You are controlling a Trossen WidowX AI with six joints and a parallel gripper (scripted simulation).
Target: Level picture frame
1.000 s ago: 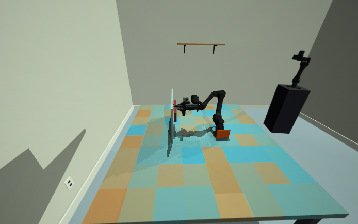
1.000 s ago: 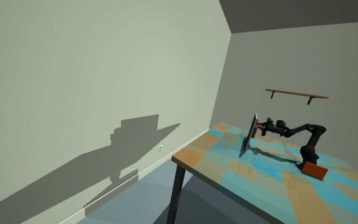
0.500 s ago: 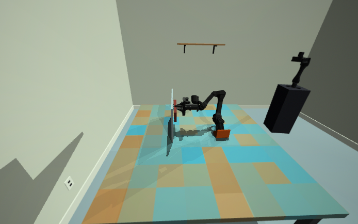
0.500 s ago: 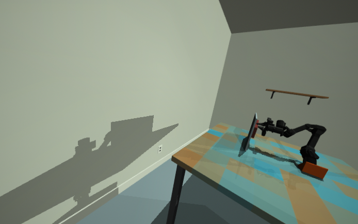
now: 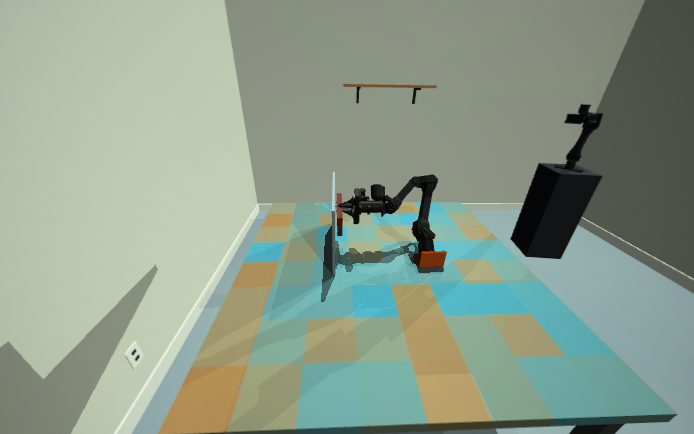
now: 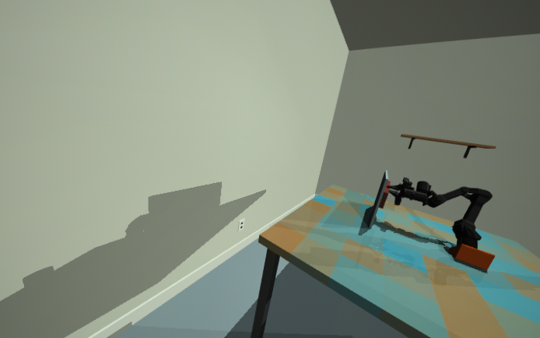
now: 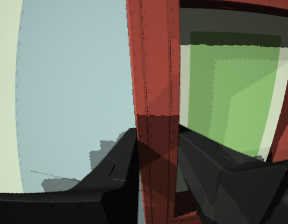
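The picture frame is 50 mm below my gripper tip, 20 mm to the right of it and 10 mm ahead of it. The rest, counted from my gripper tip: wall panel: 70 mm below, 20 mm ahead, 10 mm to the right.
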